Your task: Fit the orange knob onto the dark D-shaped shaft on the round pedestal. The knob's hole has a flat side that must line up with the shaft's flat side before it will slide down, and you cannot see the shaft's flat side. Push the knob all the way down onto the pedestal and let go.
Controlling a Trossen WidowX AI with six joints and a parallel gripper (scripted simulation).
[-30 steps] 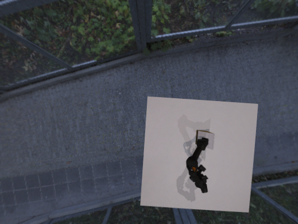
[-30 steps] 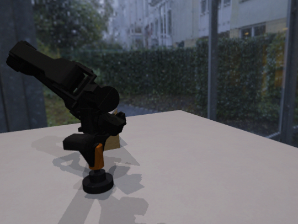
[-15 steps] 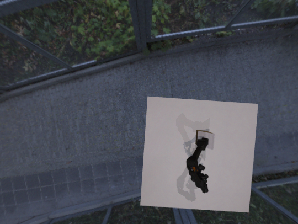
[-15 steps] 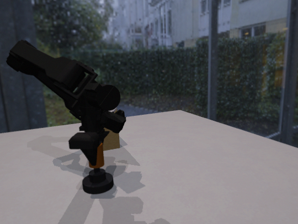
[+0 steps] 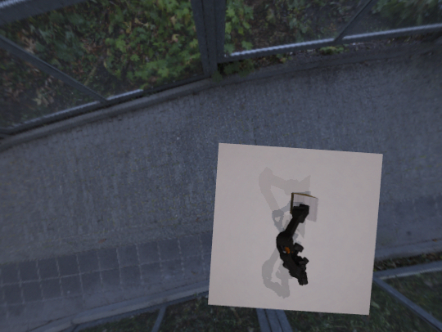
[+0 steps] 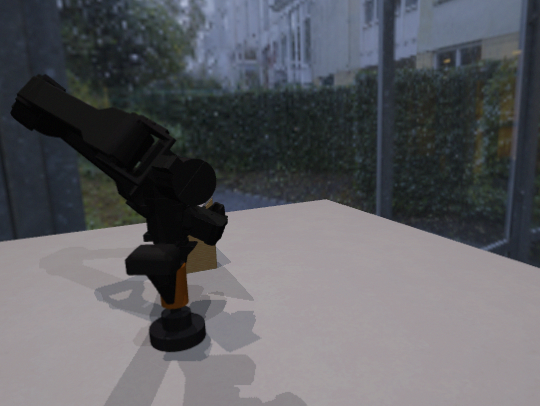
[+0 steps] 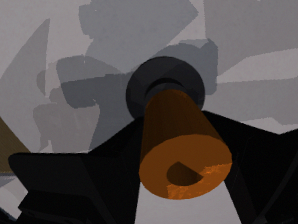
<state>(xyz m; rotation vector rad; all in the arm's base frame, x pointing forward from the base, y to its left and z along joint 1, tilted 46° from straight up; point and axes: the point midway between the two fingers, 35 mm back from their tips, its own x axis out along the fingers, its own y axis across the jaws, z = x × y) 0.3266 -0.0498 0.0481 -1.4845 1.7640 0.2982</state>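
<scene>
My gripper tip is 40 mm above the dark round pedestal. The rest, counted from my gripper tip: orange knob: 20 mm above.
</scene>
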